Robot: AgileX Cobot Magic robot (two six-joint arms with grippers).
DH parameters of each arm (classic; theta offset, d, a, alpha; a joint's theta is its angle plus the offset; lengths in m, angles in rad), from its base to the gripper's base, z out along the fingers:
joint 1: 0 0.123 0 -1.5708
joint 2: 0.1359 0 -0.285 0
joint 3: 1.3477 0 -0.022 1.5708
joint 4: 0 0.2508 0 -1.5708
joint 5: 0 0 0.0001 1.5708
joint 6: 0 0.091 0 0
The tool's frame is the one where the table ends.
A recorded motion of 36 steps. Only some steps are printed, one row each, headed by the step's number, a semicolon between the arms.
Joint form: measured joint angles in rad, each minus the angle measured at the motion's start. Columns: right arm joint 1, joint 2, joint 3, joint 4, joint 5, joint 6; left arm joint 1, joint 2, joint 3, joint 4, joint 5, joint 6.
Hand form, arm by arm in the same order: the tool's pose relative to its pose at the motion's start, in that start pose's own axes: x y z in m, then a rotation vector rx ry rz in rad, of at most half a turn. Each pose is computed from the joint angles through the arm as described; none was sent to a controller.
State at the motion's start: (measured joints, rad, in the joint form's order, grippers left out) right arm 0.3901 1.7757 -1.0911 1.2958 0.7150 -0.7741; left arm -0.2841 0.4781 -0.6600 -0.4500 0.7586 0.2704
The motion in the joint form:
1: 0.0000 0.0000 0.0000 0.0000 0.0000 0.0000; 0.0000 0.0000 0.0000 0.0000 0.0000 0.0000
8: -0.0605 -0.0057 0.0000 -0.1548 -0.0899 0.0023; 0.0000 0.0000 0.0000 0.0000 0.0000 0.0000
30: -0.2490 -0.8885 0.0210 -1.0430 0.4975 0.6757; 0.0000 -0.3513 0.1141 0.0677 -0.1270 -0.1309
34: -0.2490 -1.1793 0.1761 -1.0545 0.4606 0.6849; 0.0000 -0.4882 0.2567 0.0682 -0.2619 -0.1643
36: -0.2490 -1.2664 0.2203 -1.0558 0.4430 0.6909; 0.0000 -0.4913 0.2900 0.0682 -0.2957 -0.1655
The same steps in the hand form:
1: 0.0000 0.0000 0.0000 0.0000 0.0000 0.0000; 0.0000 0.0000 0.0000 0.0000 0.0000 0.0000
8: -0.0101 -0.0261 -0.0149 0.1574 -0.0404 -0.0851; 0.0000 0.0000 0.0000 0.0000 0.0000 0.0000
30: 0.0955 0.0840 -0.2565 0.5906 -0.1227 -0.2130; 0.0334 -0.0061 -0.0504 -0.0400 -0.3427 -0.0161
34: 0.1599 0.0909 -0.2739 0.5883 -0.2791 -0.2870; 0.0611 0.0016 -0.0449 -0.0531 -0.4716 -0.0505
36: 0.1780 0.0909 -0.2770 0.5833 -0.3355 -0.3083; 0.0655 0.0049 -0.0388 -0.0621 -0.4762 -0.0591

